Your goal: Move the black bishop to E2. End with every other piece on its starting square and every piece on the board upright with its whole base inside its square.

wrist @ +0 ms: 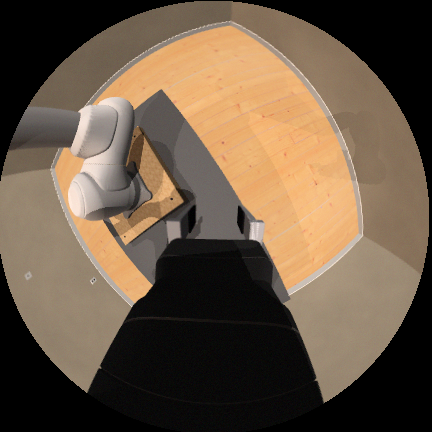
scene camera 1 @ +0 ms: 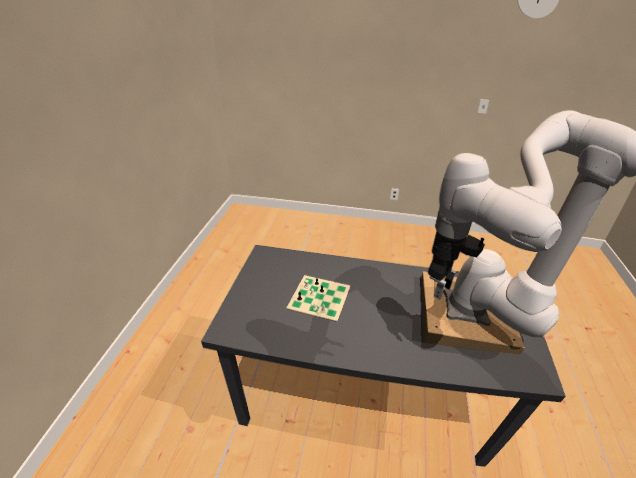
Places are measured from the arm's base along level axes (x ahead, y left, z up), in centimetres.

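Pixels of known places: gripper, between the fingertips: (wrist: 216, 213) (scene camera 1: 441, 292); arm's base, origin of its link: (wrist: 128, 190) (scene camera 1: 465, 307).
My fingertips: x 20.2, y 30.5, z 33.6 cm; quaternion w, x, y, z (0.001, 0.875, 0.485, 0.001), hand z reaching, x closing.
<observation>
Ahead of a thing's pixels: the offset from my fingertips to its top centre. Level surfaces: height alone.
The chessboard @[dx +41.8, dy -27.9, dz -37.3 cm] (scene camera 1: 338, 306), green and cream, lies on the dark table left of the arm in the scene view. Three small black pieces stand on it: one black piece @[dx +44.7, dy -35.6, dz -34.1 cm] (scene camera 1: 316, 282) near the back edge, another black piece @[dx +41.5, dy -31.5, dz -34.1 cm] (scene camera 1: 321, 289) just in front of it, and a third black piece @[dx +49.7, dy -24.5, dz -32.9 cm] (scene camera 1: 299, 296) near the left edge. They are too small to tell which is the bishop. Several pale pieces also stand on the board. My gripper (scene camera 1: 444, 287) (wrist: 216, 213) is open and empty, far right of the board, above the table beside the arm's base. The board does not show in the wrist view.
The arm's base stands on a wooden plinth (scene camera 1: 470, 336) (wrist: 172, 202) at the right end of the dark table @[dz -37.9 cm] (scene camera 1: 380, 354) (wrist: 212, 185). The gripper is close to the plinth and the lower arm links. The arm casts shadows across the table near the board.
</observation>
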